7 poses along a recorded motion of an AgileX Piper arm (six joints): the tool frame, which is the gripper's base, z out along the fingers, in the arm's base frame.
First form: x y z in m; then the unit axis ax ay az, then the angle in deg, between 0 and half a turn.
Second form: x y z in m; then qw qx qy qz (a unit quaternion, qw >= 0). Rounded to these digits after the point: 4 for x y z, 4 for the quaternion.
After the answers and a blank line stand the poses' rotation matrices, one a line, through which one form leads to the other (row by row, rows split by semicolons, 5 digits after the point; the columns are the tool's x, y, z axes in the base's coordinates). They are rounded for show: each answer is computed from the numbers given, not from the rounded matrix.
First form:
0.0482, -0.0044, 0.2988, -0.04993, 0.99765, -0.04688, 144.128
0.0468, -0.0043, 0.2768, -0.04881, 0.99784, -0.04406, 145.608
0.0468, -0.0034, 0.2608, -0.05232, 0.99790, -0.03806, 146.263
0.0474, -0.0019, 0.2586, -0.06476, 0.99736, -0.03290, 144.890
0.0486, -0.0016, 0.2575, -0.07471, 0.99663, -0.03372, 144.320
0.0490, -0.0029, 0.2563, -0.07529, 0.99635, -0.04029, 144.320
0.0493, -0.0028, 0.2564, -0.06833, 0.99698, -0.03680, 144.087
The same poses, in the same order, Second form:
0.0482, -0.0044, 0.2988, 0.3080, -0.0475, 0.9492, -0.0446
0.0468, -0.0043, 0.2768, 0.2956, -0.0466, 0.9532, -0.0421
0.0468, -0.0034, 0.2608, 0.2902, -0.0501, 0.9550, -0.0364
0.0474, -0.0019, 0.2586, 0.3016, -0.0617, 0.9509, -0.0314
0.0486, -0.0016, 0.2575, 0.3064, -0.0711, 0.9487, -0.0321
0.0490, -0.0029, 0.2563, 0.3064, -0.0717, 0.9484, -0.0384
0.0493, -0.0028, 0.2564, 0.3083, -0.0650, 0.9484, -0.0350

-0.80581 -0.06271 0.58884; -0.11765 0.99151 -0.05541; -0.58036 -0.11393 -0.80635
-0.82084 -0.06401 0.56755; -0.11378 0.99211 -0.05267; -0.55970 -0.10781 -0.82165
-0.82658 -0.07449 0.55787; -0.11677 0.99233 -0.04051; -0.55057 -0.09862 -0.82894
-0.81042 -0.09850 0.57750; -0.13635 0.99041 -0.02241; -0.56976 -0.09690 -0.81608
-0.80217 -0.11527 0.58586; -0.15461 0.98782 -0.01733; -0.57673 -0.10448 -0.81023
-0.80201 -0.11245 0.58662; -0.15945 0.98679 -0.02884; -0.57563 -0.11666 -0.80935
-0.80146 -0.10171 0.58934; -0.14488 0.98910 -0.02632; -0.58024 -0.10648 -0.80746

